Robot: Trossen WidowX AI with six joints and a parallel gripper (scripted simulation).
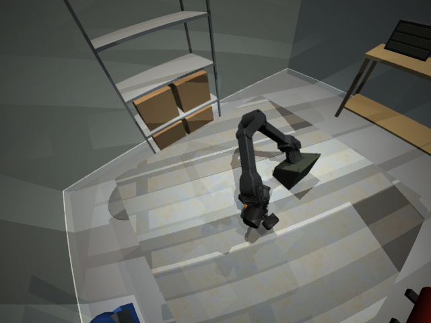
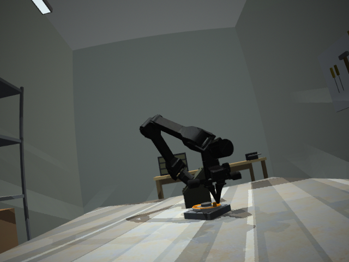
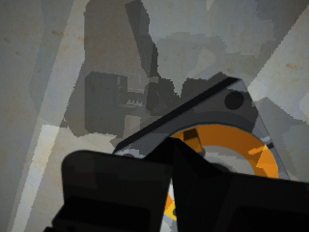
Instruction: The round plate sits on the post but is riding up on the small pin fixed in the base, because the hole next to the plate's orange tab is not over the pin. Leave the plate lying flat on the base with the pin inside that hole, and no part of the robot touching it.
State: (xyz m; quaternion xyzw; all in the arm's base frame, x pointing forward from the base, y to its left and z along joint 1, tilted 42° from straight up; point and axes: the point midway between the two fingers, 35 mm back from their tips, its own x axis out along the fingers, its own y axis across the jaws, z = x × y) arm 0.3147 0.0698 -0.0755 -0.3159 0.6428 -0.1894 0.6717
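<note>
My gripper tip is now 40 mm to the left of the square base, 30 mm past it and 20 mm above it.
</note>
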